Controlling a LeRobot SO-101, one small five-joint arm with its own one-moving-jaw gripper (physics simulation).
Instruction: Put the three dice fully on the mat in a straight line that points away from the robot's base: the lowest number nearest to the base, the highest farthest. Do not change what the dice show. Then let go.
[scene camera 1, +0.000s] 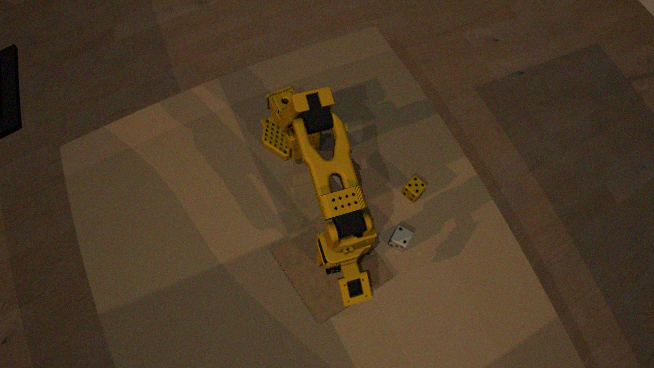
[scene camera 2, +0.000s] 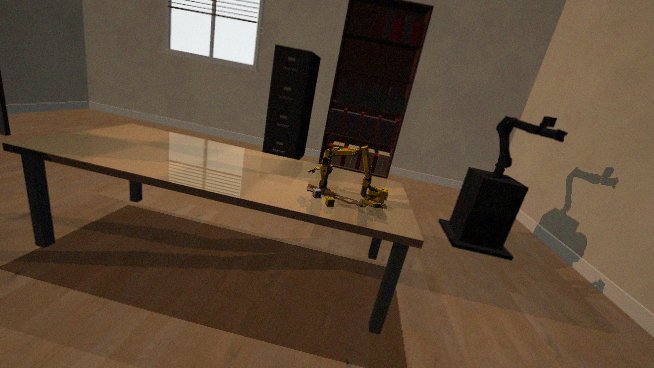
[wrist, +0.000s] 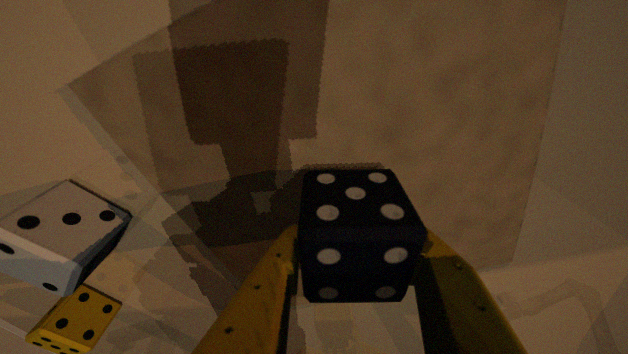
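Seen in the pictures: end effector, tool point: (scene camera 1: 343, 257) (scene camera 2: 322, 184) (wrist: 304, 238); arm's base, origin of the base link: (scene camera 1: 296, 142) (scene camera 2: 369, 201).
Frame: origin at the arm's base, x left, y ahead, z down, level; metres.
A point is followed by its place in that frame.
Note:
My gripper (scene camera 2: 323, 186) @(x -0.023, y 0.225, z -0.022 m) (wrist: 361, 242) @(x -0.023, y 0.225, z -0.022 m) is shut on the black die (wrist: 357, 235) @(x -0.040, y 0.240, z -0.037 m), one jaw on each side. The die looks level, with a four-pip face toward the gripper and a five-pip face toward the wrist camera. It is low over the part of the brown mat (scene camera 1: 312, 290) @(x -0.087, y 0.249, z -0.004 m) (wrist: 450, 100) @(x -0.075, y 0.254, z -0.004 m) toward the base; whether it touches is unclear. In scene camera 1 the arm hides it. The white die (scene camera 1: 401, 236) @(x 0.073, y 0.237, z -0.030 m) (scene camera 2: 317, 193) @(x 0.092, y 0.231, z -0.018 m) (wrist: 60, 225) @(x 0.064, y 0.245, z -0.019 m) shows two on top and lies off the mat, beside its edge. The yellow die (scene camera 1: 414, 188) @(x 0.134, y 0.174, z -0.030 m) (scene camera 2: 330, 202) @(x 0.155, y 0.166, z -0.017 m) (wrist: 85, 320) @(x 0.126, y 0.174, z -0.017 m) shows five on top, off the mat, nearer the base.
The arm's base (scene camera 1: 277, 135) @(x -0.028, y -0.018, z -0.017 m) (scene camera 2: 375, 196) @(x 0.013, y -0.020, z -0.035 m) stands on the wooden table (scene camera 1: 165, 240) @(x -0.276, y 0.076, z 0.000 m) (scene camera 2: 125, 150) @(x 0.051, y 1.162, z 0.000 m). The forearm reaches over the table between the base and the mat. Both loose dice lie on the same side of the arm. Arm shadows cross the mat and table.

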